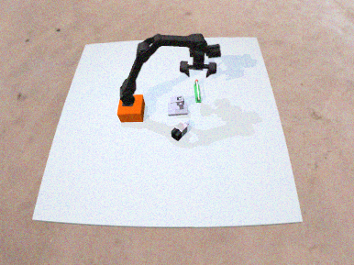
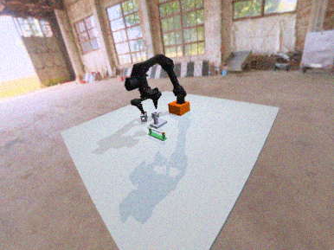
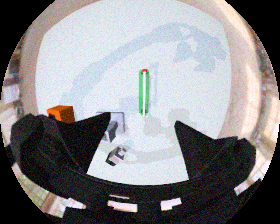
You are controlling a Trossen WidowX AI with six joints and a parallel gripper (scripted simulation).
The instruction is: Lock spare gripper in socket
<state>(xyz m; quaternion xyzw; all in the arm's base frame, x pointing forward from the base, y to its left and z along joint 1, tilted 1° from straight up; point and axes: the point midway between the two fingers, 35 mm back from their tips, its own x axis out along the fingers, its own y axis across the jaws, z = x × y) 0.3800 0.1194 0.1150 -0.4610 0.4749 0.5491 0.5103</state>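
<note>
Now: the spare gripper 25 cm to the right of my gripper tip, 14 cm below it and 7 cm behind it. From my gripper tip the other things lie so: mount 12 cm below, 10 cm to the right, 10 cm behind; green bar 15 cm below, 3 cm to the left.
</note>
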